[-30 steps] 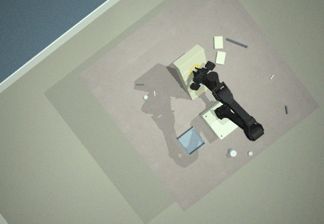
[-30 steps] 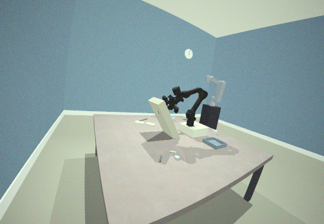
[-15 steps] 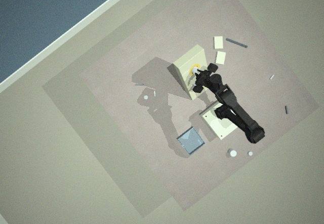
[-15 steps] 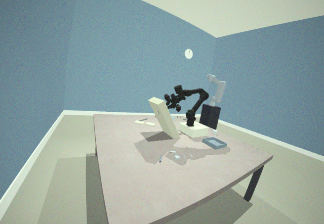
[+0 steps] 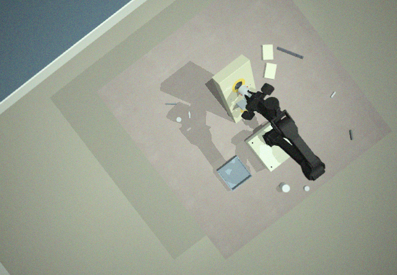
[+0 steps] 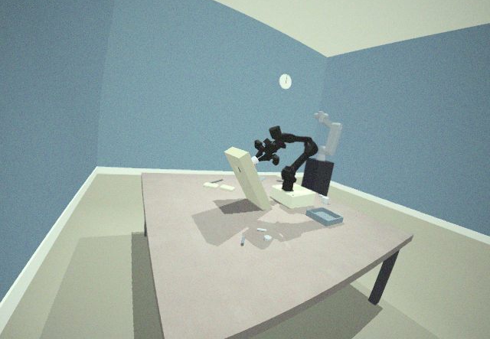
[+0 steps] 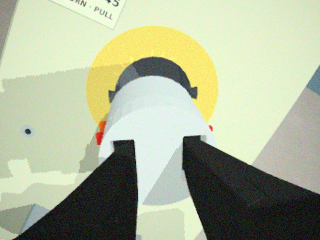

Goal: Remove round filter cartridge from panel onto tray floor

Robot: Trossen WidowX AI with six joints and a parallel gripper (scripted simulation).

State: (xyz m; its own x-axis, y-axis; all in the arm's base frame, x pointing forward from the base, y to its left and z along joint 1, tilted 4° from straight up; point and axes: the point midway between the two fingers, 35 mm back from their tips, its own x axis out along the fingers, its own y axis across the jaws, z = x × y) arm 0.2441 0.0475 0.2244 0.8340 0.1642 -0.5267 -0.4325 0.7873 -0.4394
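Now: gripper tip 10 mm short of the white round filter cartridge and 10 mm above it. Round my gripper tip: grey flap (130 mm below, 40 mm behind, 10 mm to the right); then blue-grey tray (390 mm behind, 260 mm below, 210 mm to the left); then panel (110 mm below, 20 mm ahead).
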